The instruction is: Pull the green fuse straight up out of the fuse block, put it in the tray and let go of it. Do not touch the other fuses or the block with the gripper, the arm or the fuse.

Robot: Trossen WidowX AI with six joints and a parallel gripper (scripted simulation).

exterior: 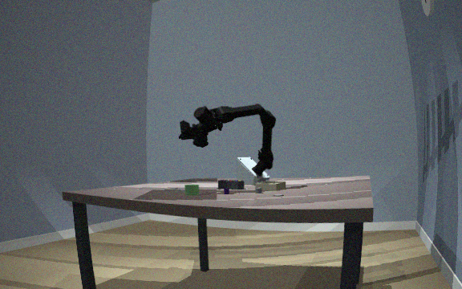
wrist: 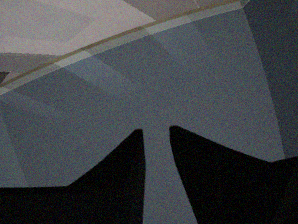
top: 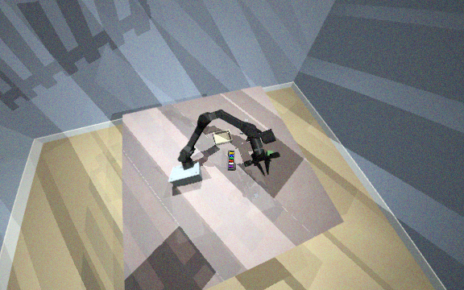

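Right now the red fuse is 220 mm below my gripper tip, 210 mm to the left of it and 90 mm behind it. From my gripper tip the other things lie so: white fuse (220 mm below, 200 mm to the left, 100 mm behind); green fuse (230 mm to the left, 220 mm below, 80 mm behind); purple fuse (220 mm below, 180 mm to the left, 110 mm behind).
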